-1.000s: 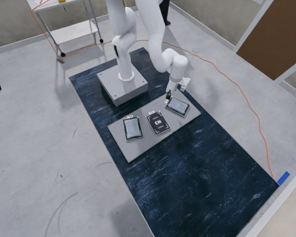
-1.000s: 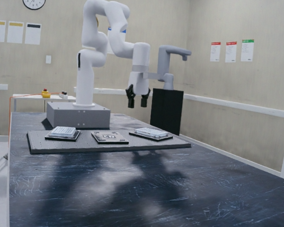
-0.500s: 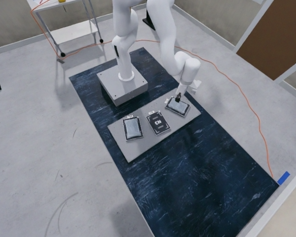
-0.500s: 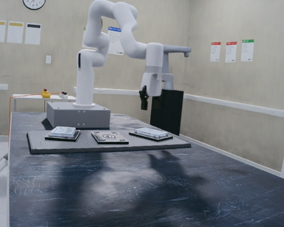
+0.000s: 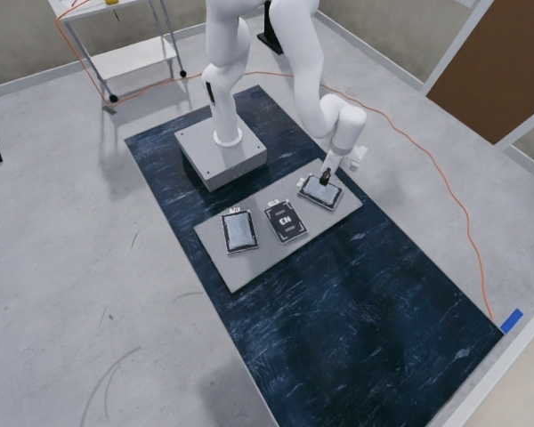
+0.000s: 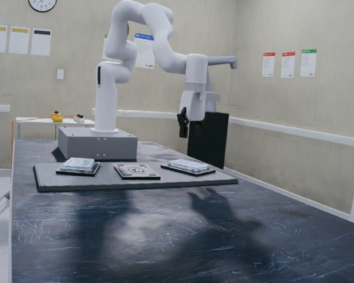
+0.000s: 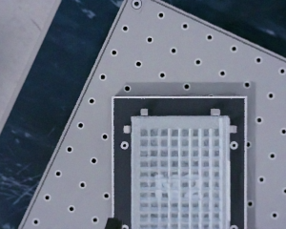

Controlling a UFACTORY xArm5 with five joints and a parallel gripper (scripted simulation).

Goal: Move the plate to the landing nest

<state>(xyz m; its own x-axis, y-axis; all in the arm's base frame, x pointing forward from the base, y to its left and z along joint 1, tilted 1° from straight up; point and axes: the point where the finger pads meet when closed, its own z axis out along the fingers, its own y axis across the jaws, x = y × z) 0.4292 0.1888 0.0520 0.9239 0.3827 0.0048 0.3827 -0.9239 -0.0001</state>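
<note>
The plate C51 lies 11 cm below my hand.
</note>
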